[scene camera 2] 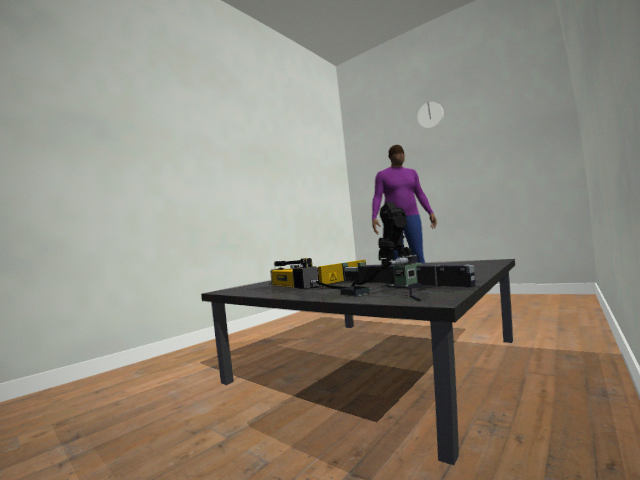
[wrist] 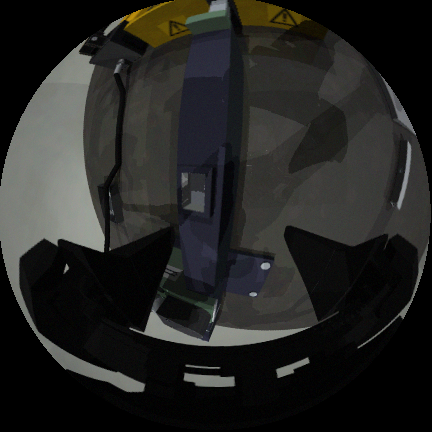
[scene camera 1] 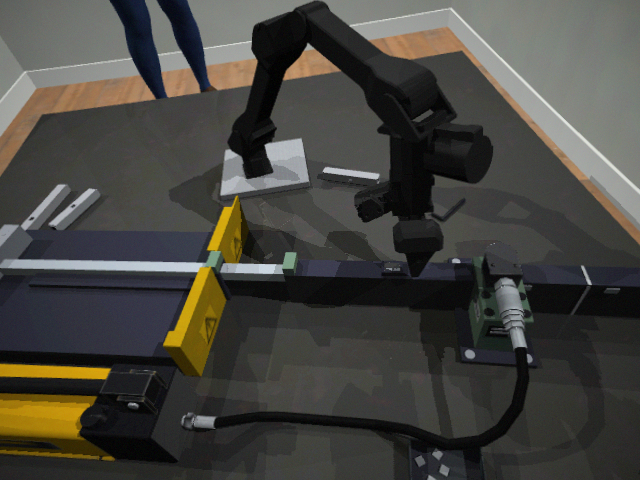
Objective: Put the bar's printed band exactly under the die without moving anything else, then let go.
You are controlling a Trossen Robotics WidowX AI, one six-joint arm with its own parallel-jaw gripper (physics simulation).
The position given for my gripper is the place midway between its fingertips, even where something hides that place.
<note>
My gripper (scene camera 1: pixel 411 259) is open, holding nothing. I also see a pale metal bar (scene camera 1: pixel 22 267).
My gripper also shows in the wrist view (wrist: pixel 231 232).
</note>
